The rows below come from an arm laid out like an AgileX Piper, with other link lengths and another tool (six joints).
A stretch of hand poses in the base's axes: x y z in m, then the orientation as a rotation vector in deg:
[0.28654 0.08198 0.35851 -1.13 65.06 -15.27]
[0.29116 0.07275 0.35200 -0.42 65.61 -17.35]
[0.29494 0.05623 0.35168 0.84 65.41 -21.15]
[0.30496 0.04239 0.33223 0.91 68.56 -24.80]
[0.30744 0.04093 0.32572 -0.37 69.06 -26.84]
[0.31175 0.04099 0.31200 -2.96 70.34 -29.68]
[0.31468 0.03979 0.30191 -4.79 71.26 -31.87]
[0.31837 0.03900 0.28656 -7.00 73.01 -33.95]
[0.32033 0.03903 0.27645 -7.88 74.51 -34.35]
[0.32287 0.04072 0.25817 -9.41 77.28 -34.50]
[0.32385 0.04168 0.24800 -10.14 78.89 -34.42]
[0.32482 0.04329 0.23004 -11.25 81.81 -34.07]
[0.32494 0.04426 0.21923 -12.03 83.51 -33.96]
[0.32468 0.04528 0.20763 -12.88 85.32 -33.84]
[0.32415 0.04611 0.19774 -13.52 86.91 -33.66]
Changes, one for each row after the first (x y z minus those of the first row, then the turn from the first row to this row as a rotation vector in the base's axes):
[0.00462 -0.00923 -0.00651 -0.43 0.54 -2.05]
[0.00840 -0.02575 -0.00683 -1.39 0.39 -5.71]
[0.01842 -0.03959 -0.02628 -2.80 3.71 -8.80]
[0.02090 -0.04105 -0.03279 -4.76 4.49 -9.80]
[0.02521 -0.04099 -0.04651 -8.02 6.29 -10.81]
[0.02814 -0.04219 -0.05660 -10.41 7.61 -11.68]
[0.03183 -0.04298 -0.07195 -12.91 9.80 -12.31]
[0.03379 -0.04295 -0.08206 -13.58 11.43 -12.25]
[0.03633 -0.04126 -0.10034 -14.45 14.38 -11.74]
[0.03731 -0.04030 -0.11051 -14.75 16.05 -11.40]
[0.03828 -0.03869 -0.12847 -15.03 19.04 -10.73]
[0.03840 -0.03772 -0.13928 -15.34 20.81 -10.36]
[0.03814 -0.03670 -0.15088 -15.67 22.70 -9.95]
[0.03761 -0.03587 -0.16077 -15.85 24.34 -9.60]

